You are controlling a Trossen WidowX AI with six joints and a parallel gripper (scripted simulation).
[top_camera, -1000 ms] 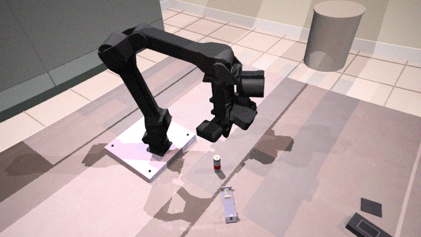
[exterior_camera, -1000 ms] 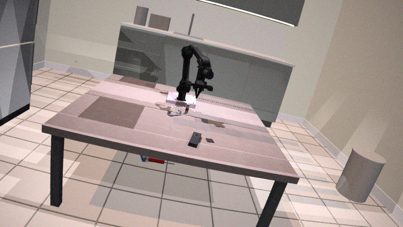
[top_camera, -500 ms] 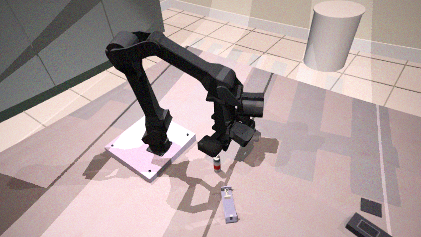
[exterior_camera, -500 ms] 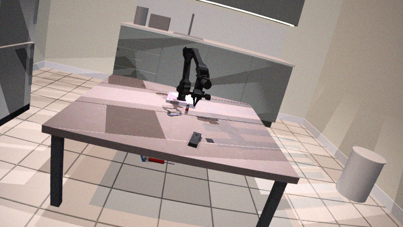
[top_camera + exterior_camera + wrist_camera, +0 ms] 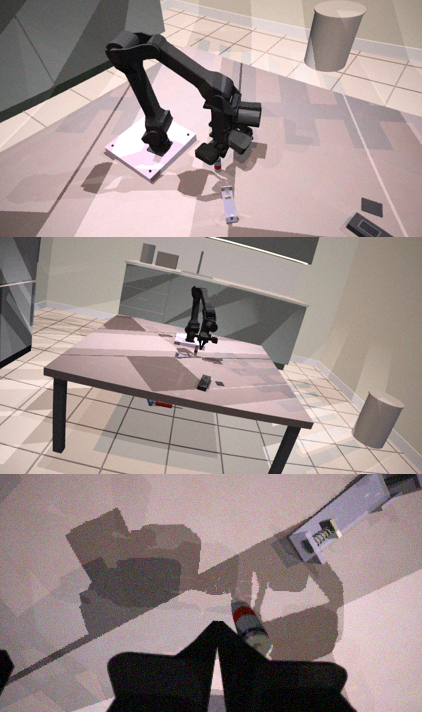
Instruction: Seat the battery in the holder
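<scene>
The battery is 1 cm behind my gripper tip, 3 cm to the right of it and 1 cm below it. From my gripper tip the other things lie so: dark square plate 41 cm ahead, 4 cm to the left, 4 cm below; dark flat box 44 cm ahead, 5 cm to the right, 2 cm below.
</scene>
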